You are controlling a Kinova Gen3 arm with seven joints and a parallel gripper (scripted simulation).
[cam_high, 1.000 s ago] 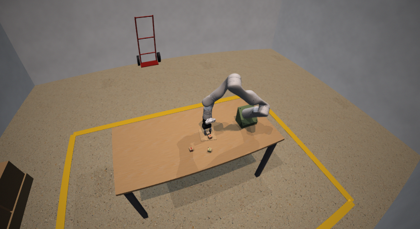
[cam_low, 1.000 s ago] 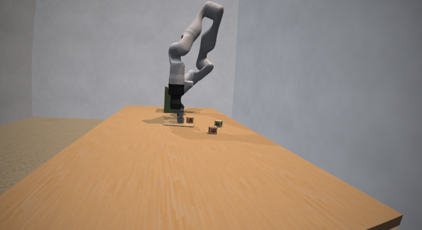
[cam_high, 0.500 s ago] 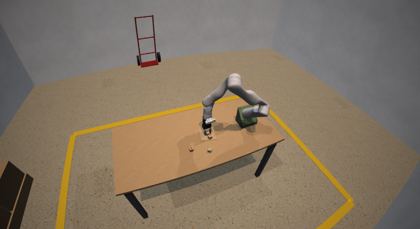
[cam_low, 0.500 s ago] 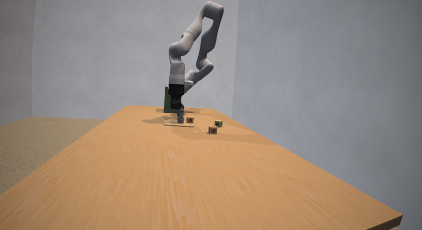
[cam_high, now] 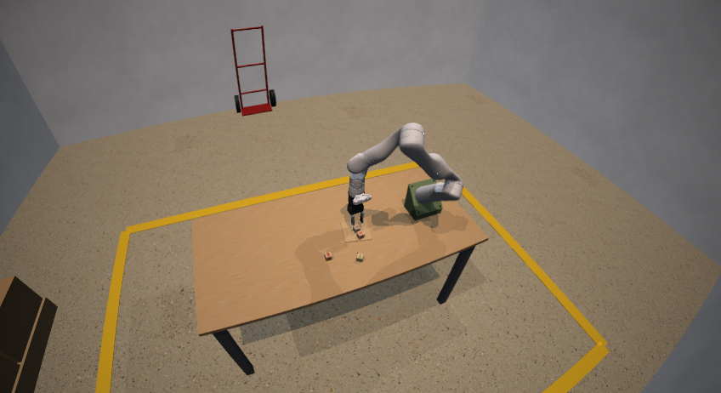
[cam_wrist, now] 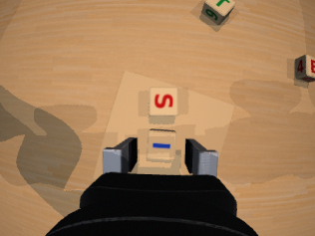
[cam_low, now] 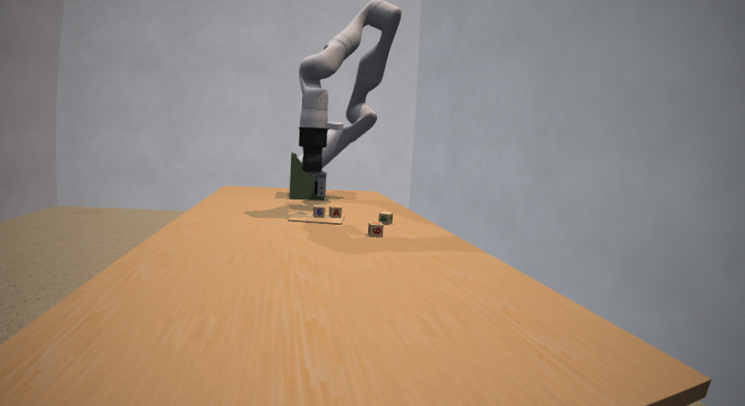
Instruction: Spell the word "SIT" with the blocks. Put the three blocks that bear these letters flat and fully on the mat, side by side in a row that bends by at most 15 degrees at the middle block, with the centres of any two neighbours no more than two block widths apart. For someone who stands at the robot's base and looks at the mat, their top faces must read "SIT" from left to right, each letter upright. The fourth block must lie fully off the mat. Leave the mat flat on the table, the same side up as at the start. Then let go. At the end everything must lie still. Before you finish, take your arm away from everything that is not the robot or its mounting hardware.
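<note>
Now: the green-marked block 7 cm ahead of my hand, 17 cm to the left of it and 7 cm below it. Round my hand: blue-marked block: 6 cm below; then tan mat: 8 cm below; then E block: 20 cm ahead, 10 cm to the left, 7 cm below.
</note>
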